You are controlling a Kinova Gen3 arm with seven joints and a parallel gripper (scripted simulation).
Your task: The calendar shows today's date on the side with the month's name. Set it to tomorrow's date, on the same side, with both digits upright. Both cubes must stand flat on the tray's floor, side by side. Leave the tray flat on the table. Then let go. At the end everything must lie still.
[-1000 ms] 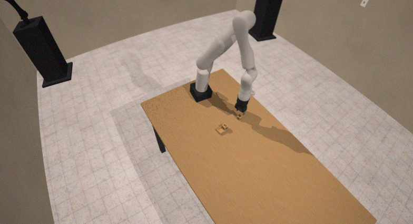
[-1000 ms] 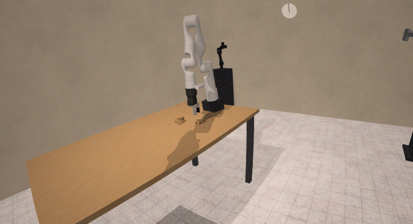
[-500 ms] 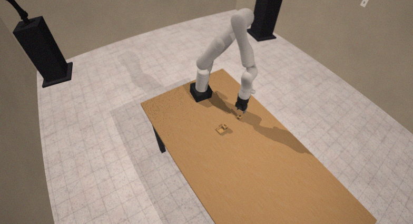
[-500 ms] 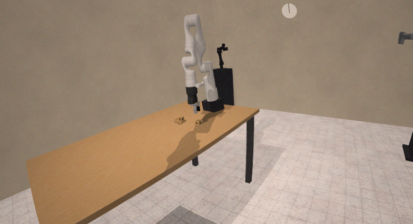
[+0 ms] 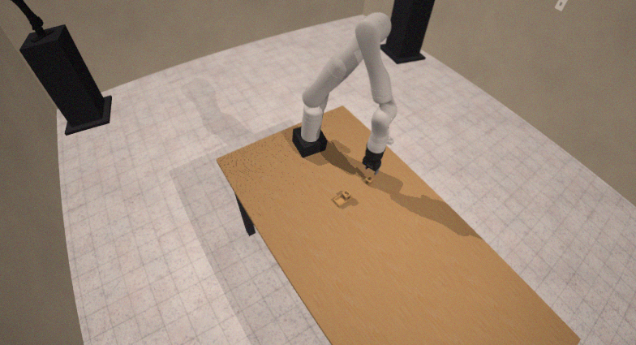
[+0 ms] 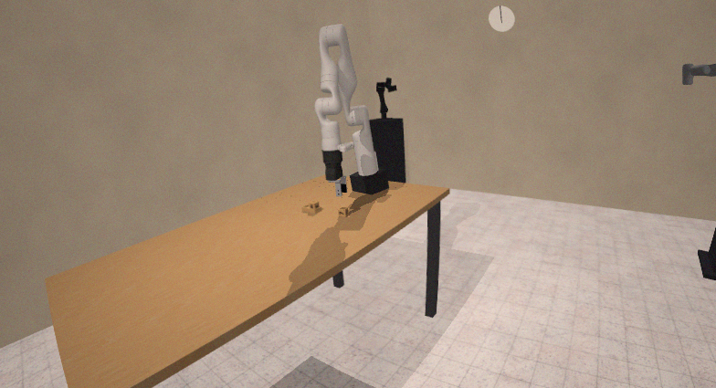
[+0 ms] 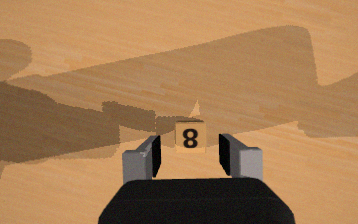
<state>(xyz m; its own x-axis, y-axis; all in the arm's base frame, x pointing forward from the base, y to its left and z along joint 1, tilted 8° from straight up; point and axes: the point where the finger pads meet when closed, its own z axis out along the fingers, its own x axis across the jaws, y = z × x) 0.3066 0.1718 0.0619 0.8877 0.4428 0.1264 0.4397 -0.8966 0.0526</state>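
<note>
The wooden date cube is 90 mm below my hand. Round my hand: wooden tray 160 mm to the right, 100 mm below, 40 mm ahead.
</note>
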